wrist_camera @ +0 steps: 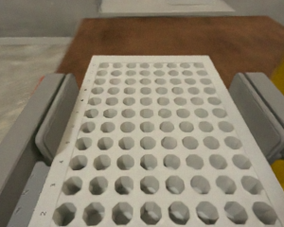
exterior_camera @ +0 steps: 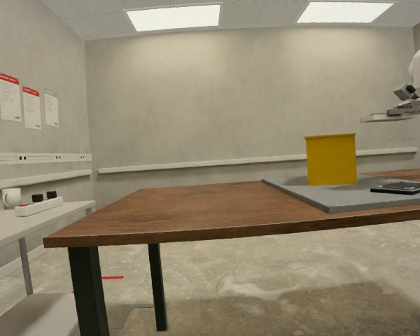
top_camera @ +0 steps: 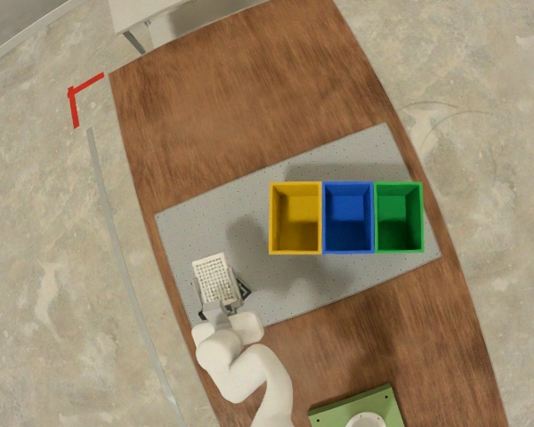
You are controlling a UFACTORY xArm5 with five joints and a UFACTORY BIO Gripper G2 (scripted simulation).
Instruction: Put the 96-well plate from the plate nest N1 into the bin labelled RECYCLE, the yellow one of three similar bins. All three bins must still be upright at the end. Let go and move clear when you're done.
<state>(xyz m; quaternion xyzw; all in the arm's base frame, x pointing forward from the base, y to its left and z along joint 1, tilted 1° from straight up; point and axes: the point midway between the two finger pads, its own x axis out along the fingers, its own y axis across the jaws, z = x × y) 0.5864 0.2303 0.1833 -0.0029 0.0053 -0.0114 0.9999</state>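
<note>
Right now my hand is 9 cm short of the yellow bin, 23 cm to the left of it and 13 cm above it. From my hand the other things lie so: black plate nest 2 cm behind, 5 cm to the left, 22 cm below; then blue bin 5 cm ahead, 36 cm to the right, 13 cm below; then white 96-well plate 1 cm below.
</note>
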